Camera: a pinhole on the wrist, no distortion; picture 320 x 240 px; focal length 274.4 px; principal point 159.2 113.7 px. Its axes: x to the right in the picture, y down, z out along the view. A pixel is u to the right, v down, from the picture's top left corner.
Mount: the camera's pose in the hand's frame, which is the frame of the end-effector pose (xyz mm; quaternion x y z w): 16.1 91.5 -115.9 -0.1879 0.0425 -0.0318 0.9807
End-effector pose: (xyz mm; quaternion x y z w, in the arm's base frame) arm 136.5 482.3 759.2 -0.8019 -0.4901 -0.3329 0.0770
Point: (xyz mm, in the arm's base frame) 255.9 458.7 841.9
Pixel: 266.9 116.5
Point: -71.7 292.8 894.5
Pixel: behind the camera
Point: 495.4 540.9 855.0
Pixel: 301.2 208.9
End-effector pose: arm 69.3 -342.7 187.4 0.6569 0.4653 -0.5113 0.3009
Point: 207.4 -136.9 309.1
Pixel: behind the camera
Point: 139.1 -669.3 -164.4
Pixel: 254.7 87.3
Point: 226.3 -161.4 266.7
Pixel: behind the camera
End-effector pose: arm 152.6 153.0 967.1 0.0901 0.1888 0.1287 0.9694
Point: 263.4 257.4 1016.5
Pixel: 281.5 7.6
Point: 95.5 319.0 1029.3
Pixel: 53.4 179.2
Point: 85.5 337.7 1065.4
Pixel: 42.7 190.2
